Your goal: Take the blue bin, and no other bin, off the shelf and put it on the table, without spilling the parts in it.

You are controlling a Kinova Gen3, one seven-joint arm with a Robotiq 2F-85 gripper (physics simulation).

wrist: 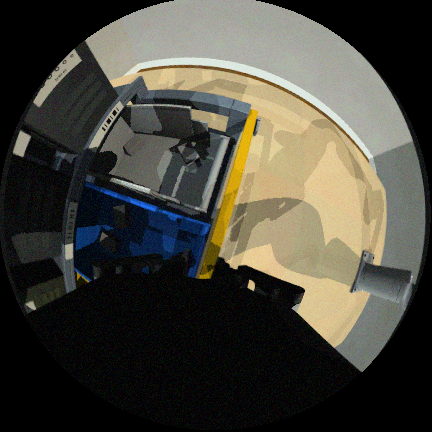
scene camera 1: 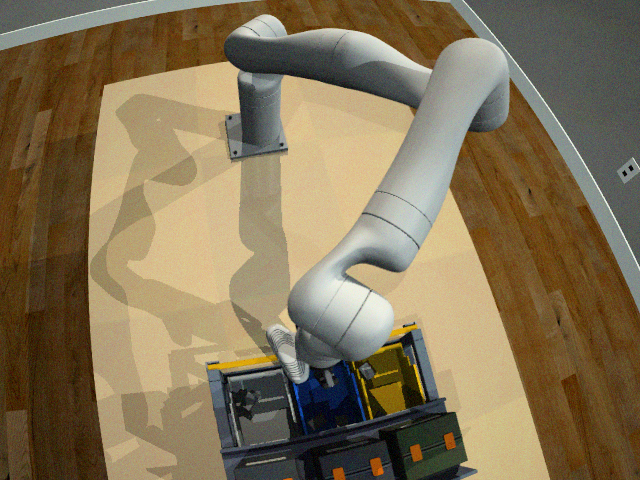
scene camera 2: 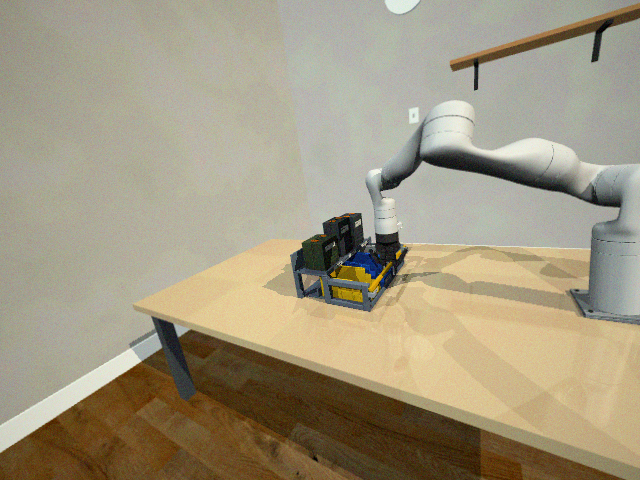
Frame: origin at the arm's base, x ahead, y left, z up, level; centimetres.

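Seen in the pictures: gripper, between the fingertips: (wrist: 200, 258) (scene camera 2: 389, 274); arm's base, origin of its link: (wrist: 363, 276) (scene camera 1: 261, 131) (scene camera 2: 615, 305).
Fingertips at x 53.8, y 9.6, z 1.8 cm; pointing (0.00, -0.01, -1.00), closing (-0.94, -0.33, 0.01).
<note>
Offsets run from my fingertips to a thing's middle. "*": to the spot under its first point. Level surfaces: height alone.
The blue bin @[dx +8.4, dy +2.1, dz +2.0 cm] (scene camera 1: 328, 402) (scene camera 2: 366, 260) (wrist: 141, 229) sits in the lower level of the grey shelf (scene camera 1: 215, 405) (scene camera 2: 299, 281), between a grey bin @[dx +11.2, dy -8.6, dz +1.2 cm] (scene camera 1: 263, 405) (wrist: 160, 160) and a yellow bin @[dx +7.4, dy +13.5, dz +1.2 cm] (scene camera 1: 390, 386) (scene camera 2: 349, 273). Small dark parts @[* dx +12.1, dy +4.4, dz +0.4 cm] (wrist: 109, 240) lie inside it. My gripper (wrist: 200, 258) (scene camera 2: 387, 252) reaches down at the shelf's front and is shut on the blue bin's front wall, one finger inside the bin and one outside by the yellow front rail @[dx -0.8, dy +0.7, dz +4.1 cm] (wrist: 235, 173) (scene camera 1: 237, 363). In scene camera 1 the wrist hides the fingers.
Dark cases @[dx +17.1, dy +15.2, dz +11.8 cm] (scene camera 1: 423, 445) (scene camera 2: 320, 252) with orange latches stand on the shelf's upper level behind the bins. The shelf stands on a wooden table @[dz -3.1 cm] (scene camera 1: 175, 214) (scene camera 2: 223, 305). The arm's base (scene camera 1: 258, 129) (wrist: 382, 280) is bolted at the far side.
</note>
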